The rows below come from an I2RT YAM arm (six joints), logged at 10 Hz.
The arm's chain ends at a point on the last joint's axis. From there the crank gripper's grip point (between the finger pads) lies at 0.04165 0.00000 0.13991 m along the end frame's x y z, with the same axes.
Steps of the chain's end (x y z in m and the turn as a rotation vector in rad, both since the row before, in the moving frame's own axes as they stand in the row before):
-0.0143, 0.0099, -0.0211, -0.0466, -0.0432, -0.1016
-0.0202, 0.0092, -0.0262, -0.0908, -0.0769, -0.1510
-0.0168, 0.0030, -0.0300, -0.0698, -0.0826, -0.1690
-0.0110, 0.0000, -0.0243, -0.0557, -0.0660, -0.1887
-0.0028, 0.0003, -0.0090, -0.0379, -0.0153, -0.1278
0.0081, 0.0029, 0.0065, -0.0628, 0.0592, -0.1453
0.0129, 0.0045, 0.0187, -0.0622, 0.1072, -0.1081
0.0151, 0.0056, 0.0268, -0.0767, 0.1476, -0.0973
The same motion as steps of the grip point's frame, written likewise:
-0.0203, 0.0125, -0.0195, -0.0466, -0.0432, -0.1016
-0.0305, 0.0165, -0.0237, -0.0908, -0.0769, -0.1510
-0.0282, 0.0068, -0.0272, -0.0698, -0.0826, -0.1690
-0.0203, 0.0009, -0.0219, -0.0557, -0.0660, -0.1887
-0.0049, 0.0004, -0.0084, -0.0379, -0.0153, -0.1278
0.0165, 0.0049, 0.0037, -0.0628, 0.0592, -0.1453
0.0278, 0.0077, 0.0133, -0.0622, 0.1072, -0.1081
0.0355, 0.0110, 0.0189, -0.0767, 0.1476, -0.0973

